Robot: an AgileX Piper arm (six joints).
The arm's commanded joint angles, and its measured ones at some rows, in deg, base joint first. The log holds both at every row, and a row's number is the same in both.
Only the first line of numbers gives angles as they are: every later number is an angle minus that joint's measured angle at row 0.
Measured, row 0:
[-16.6 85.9 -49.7 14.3 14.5 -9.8]
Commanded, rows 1 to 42:
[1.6 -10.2 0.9 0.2 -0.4 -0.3]
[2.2 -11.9 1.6 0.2 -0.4 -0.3]
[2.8 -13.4 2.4 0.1 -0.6 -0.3]
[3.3 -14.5 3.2 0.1 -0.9 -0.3]
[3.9 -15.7 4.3 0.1 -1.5 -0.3]
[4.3 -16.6 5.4 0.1 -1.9 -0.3]
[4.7 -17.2 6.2 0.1 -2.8 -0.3]
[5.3 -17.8 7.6 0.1 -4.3 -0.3]
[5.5 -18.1 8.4 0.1 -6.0 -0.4]
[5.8 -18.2 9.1 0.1 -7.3 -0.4]
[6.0 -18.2 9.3 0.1 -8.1 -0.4]
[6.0 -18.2 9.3 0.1 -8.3 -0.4]
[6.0 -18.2 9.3 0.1 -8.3 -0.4]
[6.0 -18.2 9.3 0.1 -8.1 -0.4]
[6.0 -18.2 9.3 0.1 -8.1 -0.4]
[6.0 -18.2 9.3 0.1 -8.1 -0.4]
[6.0 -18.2 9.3 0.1 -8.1 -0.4]
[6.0 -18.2 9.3 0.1 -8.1 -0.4]
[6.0 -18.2 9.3 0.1 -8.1 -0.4]
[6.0 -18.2 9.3 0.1 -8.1 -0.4]
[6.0 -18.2 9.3 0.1 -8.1 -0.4]
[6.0 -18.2 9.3 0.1 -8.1 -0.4]
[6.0 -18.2 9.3 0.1 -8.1 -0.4]
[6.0 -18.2 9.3 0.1 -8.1 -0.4]
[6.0 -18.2 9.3 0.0 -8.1 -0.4]
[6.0 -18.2 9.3 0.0 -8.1 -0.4]
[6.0 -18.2 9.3 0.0 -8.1 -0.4]
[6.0 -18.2 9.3 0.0 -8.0 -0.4]
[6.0 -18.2 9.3 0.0 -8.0 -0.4]
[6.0 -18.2 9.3 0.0 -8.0 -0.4]
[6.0 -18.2 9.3 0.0 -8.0 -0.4]
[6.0 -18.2 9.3 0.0 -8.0 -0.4]
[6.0 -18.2 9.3 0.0 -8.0 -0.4]
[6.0 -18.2 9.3 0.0 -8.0 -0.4]
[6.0 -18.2 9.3 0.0 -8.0 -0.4]
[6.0 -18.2 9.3 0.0 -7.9 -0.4]
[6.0 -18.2 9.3 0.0 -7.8 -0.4]
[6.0 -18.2 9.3 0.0 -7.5 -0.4]
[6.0 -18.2 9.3 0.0 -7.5 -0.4]
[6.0 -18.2 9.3 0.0 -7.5 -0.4]
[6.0 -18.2 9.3 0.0 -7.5 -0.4]
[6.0 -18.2 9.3 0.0 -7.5 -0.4]
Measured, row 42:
[5.9 -18.0 9.1 0.2 -7.1 0.0]
